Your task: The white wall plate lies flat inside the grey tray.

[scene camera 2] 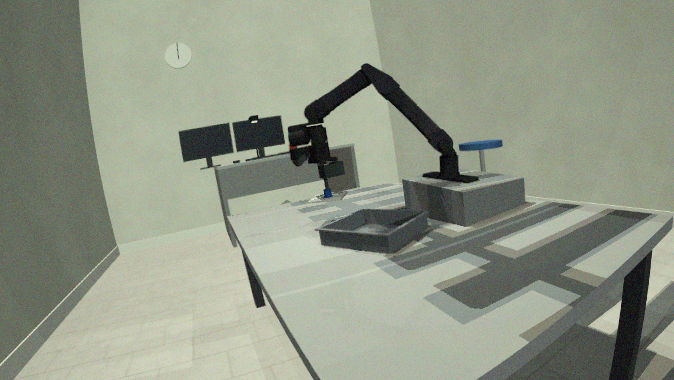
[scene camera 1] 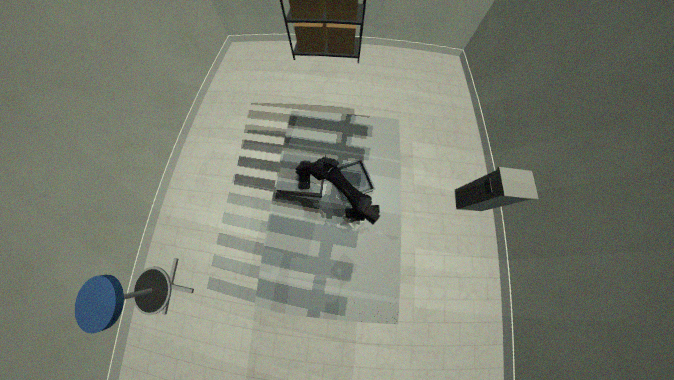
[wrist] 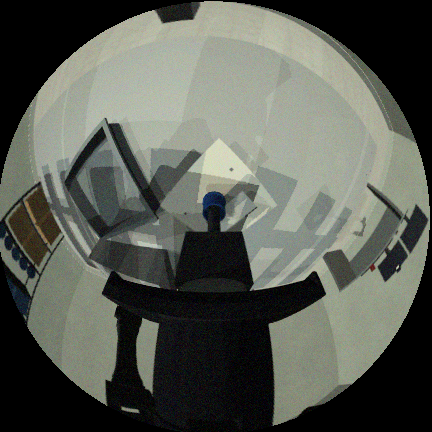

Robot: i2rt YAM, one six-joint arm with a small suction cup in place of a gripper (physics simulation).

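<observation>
The white wall plate (wrist: 220,160) (scene camera 2: 338,194) is a thin square with small screw holes. It hangs flat under the blue suction cup (wrist: 214,201) (scene camera 2: 326,192), lifted a little above the table. The cup sits on the plate's middle and holds it. The grey tray (scene camera 2: 358,240) (wrist: 135,169) (scene camera 1: 368,177) is empty and stands on the table in front of the arm's pedestal. The plate is beyond the tray's far corner, outside it. In the overhead view the arm's wrist hides the cup and the plate.
The arm stands on a grey pedestal (scene camera 2: 464,198) behind the tray. A desk panel (scene camera 2: 263,177) with two monitors (scene camera 2: 258,133) stands past the table's far end. A blue stool (scene camera 1: 98,304) (scene camera 2: 479,144), a shelf rack (scene camera 1: 283,28) and a grey box (scene camera 1: 513,182) stand on the floor.
</observation>
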